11 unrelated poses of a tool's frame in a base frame.
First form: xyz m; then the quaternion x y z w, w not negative.
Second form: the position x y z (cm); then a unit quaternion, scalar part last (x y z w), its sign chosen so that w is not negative. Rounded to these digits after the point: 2 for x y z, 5 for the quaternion.
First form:
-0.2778 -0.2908 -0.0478 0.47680 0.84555 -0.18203 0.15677
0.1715 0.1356 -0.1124 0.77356 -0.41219 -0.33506 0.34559
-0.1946 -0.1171 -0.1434 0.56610 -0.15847 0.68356 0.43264
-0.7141 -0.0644 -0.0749 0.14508 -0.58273 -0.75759 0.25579
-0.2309 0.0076 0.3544 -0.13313 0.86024 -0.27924 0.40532
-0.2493 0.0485 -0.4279 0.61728 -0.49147 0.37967 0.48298
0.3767 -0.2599 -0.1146 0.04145 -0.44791 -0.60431 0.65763
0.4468 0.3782 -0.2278 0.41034 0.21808 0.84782 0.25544
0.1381 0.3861 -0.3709 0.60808 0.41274 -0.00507 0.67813
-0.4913 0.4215 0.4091 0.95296 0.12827 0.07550 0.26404
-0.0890 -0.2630 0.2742 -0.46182 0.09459 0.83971 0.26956
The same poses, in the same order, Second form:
-27.78 -29.08 -4.78 0.47680 0.84555 -0.18203 0.15677
17.15 13.56 -11.24 0.77356 -0.41219 -0.33506 0.34559
-19.46 -11.71 -14.34 0.56610 -0.15847 0.68356 0.43264
-71.41 -6.44 -7.49 0.14508 -0.58273 -0.75759 0.25579
-23.09 0.76 35.44 -0.13313 0.86024 -0.27924 0.40532
-24.93 4.85 -42.79 0.61728 -0.49147 0.37967 0.48298
37.67 -25.99 -11.46 0.04145 -0.44791 -0.60431 0.65763
44.68 37.82 -22.78 0.41034 0.21808 0.84782 0.25544
13.81 38.61 -37.09 0.60808 0.41274 -0.00507 0.67813
-49.13 42.15 40.91 0.95296 0.12827 0.07550 0.26404
-8.90 -26.30 27.42 -0.46182 0.09459 0.83971 0.26956

